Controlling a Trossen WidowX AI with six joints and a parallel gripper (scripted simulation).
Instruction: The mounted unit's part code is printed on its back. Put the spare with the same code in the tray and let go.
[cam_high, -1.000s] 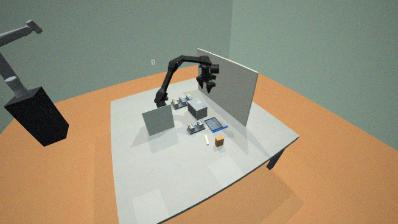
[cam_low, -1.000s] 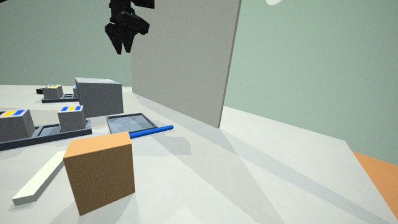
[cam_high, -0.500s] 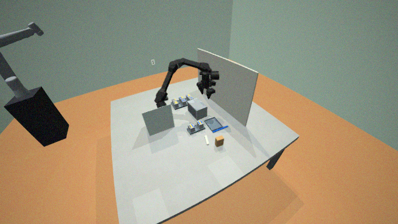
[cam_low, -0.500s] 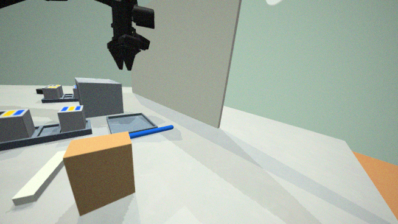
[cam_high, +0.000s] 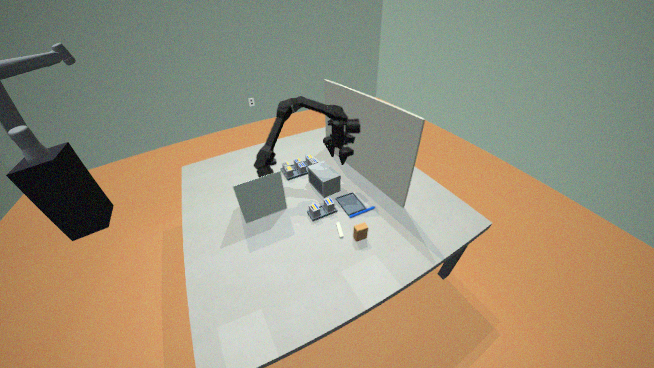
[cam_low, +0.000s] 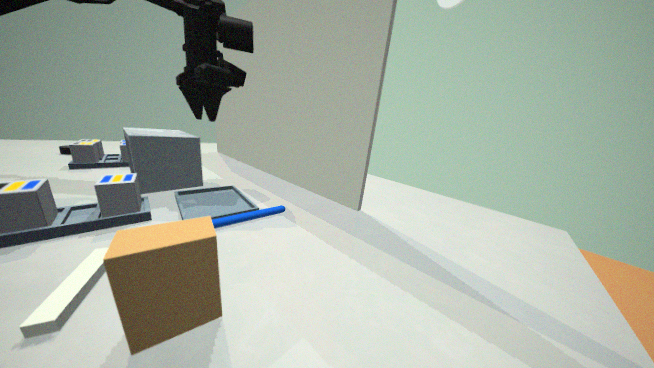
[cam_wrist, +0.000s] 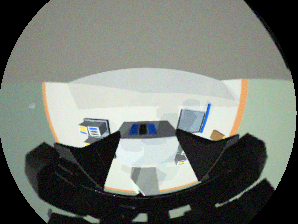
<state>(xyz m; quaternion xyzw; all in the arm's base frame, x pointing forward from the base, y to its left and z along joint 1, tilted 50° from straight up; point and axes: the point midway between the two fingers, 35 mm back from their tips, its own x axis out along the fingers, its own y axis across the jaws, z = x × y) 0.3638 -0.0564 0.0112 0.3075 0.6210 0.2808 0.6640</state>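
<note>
My gripper tip is now 80 mm past the mounted unit, 10 mm to the right of it and 80 mm above it. The rest, counted from my gripper tip: wall panel: 150 mm ahead, 90 mm above; then rack: 190 mm behind, 160 mm to the right, 120 mm below.
</note>
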